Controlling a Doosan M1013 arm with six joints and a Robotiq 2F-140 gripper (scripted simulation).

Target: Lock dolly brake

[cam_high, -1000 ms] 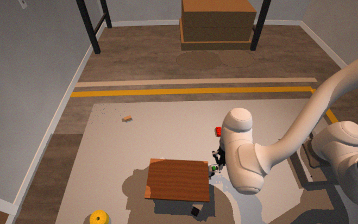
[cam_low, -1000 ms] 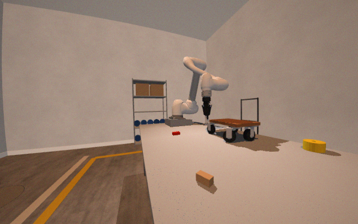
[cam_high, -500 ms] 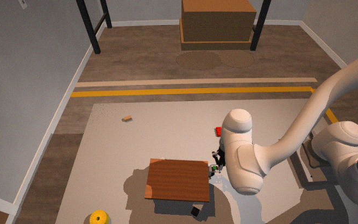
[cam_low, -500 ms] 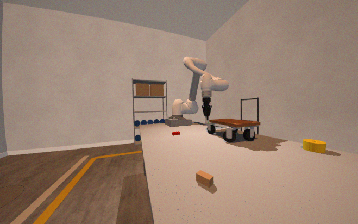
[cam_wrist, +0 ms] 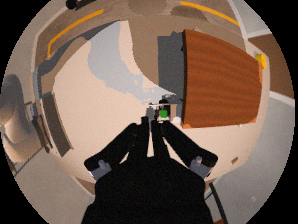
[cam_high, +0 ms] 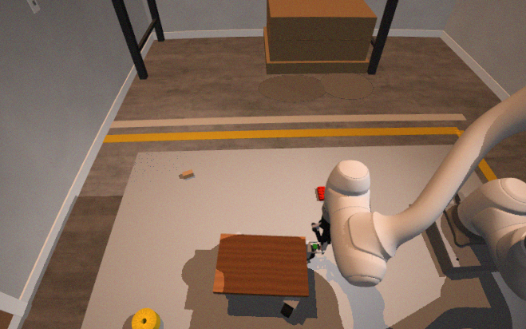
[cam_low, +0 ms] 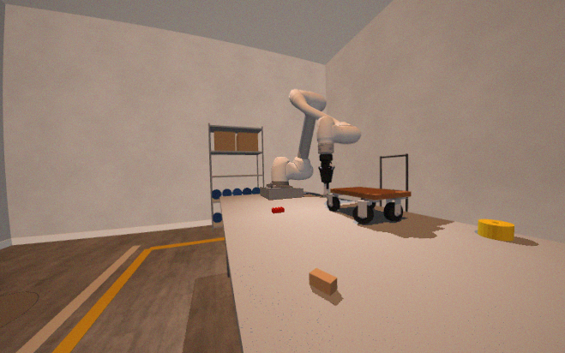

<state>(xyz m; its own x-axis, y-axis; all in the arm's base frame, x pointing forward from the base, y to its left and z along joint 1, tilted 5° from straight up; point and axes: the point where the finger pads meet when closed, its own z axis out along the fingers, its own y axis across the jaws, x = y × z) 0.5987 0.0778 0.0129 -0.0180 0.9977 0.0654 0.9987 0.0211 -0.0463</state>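
Now: the brake pedal 30 mm below my hand and 20 mm ahead of it. Round my hand: small tan block 570 mm ahead, 400 mm to the right, 100 mm below; then red brick 280 mm to the right, 100 mm below, 50 mm behind; then yellow spool 600 mm ahead, 240 mm to the left, 90 mm below.
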